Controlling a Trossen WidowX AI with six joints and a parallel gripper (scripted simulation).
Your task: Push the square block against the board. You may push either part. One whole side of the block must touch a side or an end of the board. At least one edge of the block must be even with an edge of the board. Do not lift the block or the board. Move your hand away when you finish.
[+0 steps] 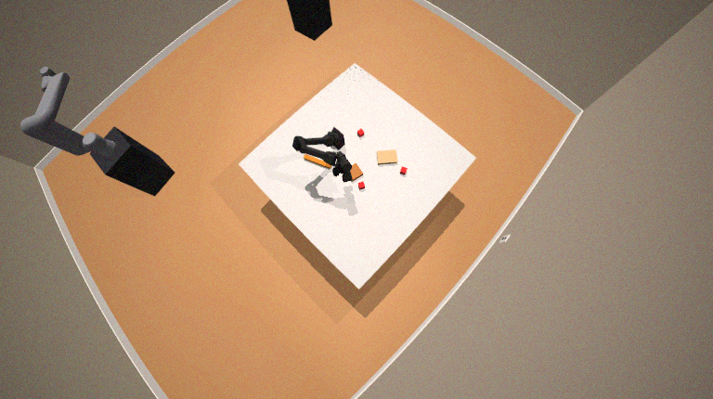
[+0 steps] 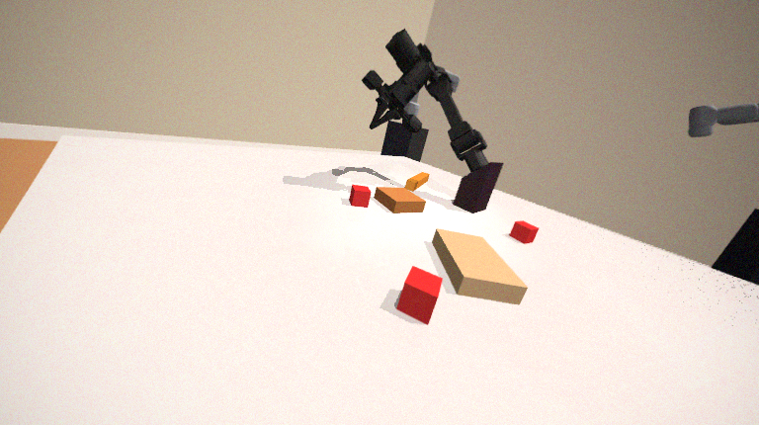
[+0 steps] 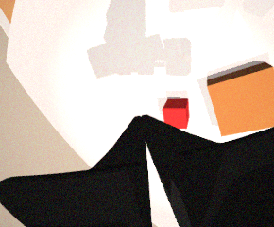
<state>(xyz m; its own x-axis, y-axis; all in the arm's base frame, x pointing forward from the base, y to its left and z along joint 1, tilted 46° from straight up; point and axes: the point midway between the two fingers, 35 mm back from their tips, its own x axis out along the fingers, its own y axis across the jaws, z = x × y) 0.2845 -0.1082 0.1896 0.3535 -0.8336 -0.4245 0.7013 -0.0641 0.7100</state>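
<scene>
Now: the orange square block 160 mm below my gripper tip, 110 mm to the left of it and 50 mm behind it. The rest, counted from my gripper tip: tan board 350 mm to the left, 160 mm below, 80 mm ahead; orange strip 310 mm behind, 160 mm below, 10 mm to the left.
</scene>
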